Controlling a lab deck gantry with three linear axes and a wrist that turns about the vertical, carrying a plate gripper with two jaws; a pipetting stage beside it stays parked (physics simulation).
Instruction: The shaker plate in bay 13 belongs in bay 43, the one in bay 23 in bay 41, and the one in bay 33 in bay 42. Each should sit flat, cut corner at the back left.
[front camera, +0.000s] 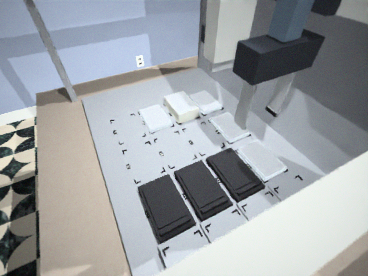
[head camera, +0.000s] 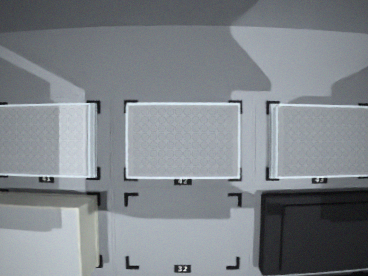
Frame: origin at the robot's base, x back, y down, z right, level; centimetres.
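Where they show: gripper, fingertip midpoint: (front camera: 256, 118); robot's base, link origin: (front camera: 111, 121).
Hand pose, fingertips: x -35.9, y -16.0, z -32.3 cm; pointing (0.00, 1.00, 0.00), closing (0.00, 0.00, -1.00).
Observation:
Each offset is from my fingertips to the top centre of the thing. "spot": to the spot under its first point.
The plate in bay 43 {spot: dx -3.9, dy +14.6, dz -3.9 cm} (front camera: 262, 159) (head camera: 325, 142), the plate in bay 41 {spot: dx +28.8, dy +14.6, dz -3.9 cm} (front camera: 205, 101) (head camera: 35, 140) and the plate in bay 42 {spot: dx +12.5, dy +14.6, dz -3.7 cm} (front camera: 229, 126) (head camera: 183, 141) are clear to whitish and lie flat within their corner marks. Their cut corners are too faint to tell. The black shakers in bay 13 {dx -3.6, dy +12.9, dz +27.9 cm} (front camera: 166, 207), bay 23 {dx -3.6, dy +12.9, dz +17.2 cm} (front camera: 203, 189) and bay 33 {dx -3.6, dy +12.9, dz +6.5 cm} (front camera: 234, 172) (head camera: 320, 235) carry no plate. My gripper (front camera: 256, 118) is open and empty, raised above the bay 42 plate. Its jaws do not show in the head view.
A cream block {dx +29.5, dy +11.8, dz +6.6 cm} (front camera: 181, 106) (head camera: 40, 240) stands in bay 31, in front of bay 41. Another white plate {dx +29.5, dy +14.6, dz +17.3 cm} (front camera: 155, 117) lies beside it, on the side away from bay 41. The pale front wall (front camera: 320, 200) crosses the lower right of the front view.

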